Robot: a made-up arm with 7 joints. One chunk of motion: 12 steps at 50 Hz.
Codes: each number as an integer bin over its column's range. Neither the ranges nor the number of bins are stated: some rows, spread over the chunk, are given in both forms.
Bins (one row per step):
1: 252 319 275 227 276 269
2: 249 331 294 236 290 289
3: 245 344 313 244 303 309
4: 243 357 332 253 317 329
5: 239 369 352 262 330 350
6: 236 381 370 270 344 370
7: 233 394 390 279 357 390
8: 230 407 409 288 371 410
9: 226 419 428 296 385 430
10: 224 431 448 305 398 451
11: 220 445 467 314 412 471
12: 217 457 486 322 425 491
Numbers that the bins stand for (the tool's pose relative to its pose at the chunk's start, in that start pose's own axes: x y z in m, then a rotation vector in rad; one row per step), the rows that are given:
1: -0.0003 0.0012 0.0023 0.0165 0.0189 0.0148
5: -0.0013 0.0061 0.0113 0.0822 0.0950 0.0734
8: -0.0020 0.0098 0.0180 0.1311 0.1527 0.1169
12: -0.0030 0.0147 0.0271 0.1949 0.2288 0.1755
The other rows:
2: -0.0005 0.0024 0.0045 0.0334 0.0386 0.0293
3: -0.0008 0.0037 0.0068 0.0484 0.0569 0.0437
4: -0.0010 0.0049 0.0090 0.0653 0.0767 0.0582
6: -0.0015 0.0073 0.0134 0.0972 0.1147 0.0879
7: -0.0018 0.0086 0.0158 0.1141 0.1330 0.1024
9: -0.0023 0.0110 0.0203 0.1461 0.1725 0.1314
10: -0.0025 0.0122 0.0226 0.1630 0.1908 0.1466
11: -0.0028 0.0135 0.0248 0.1799 0.2105 0.1610

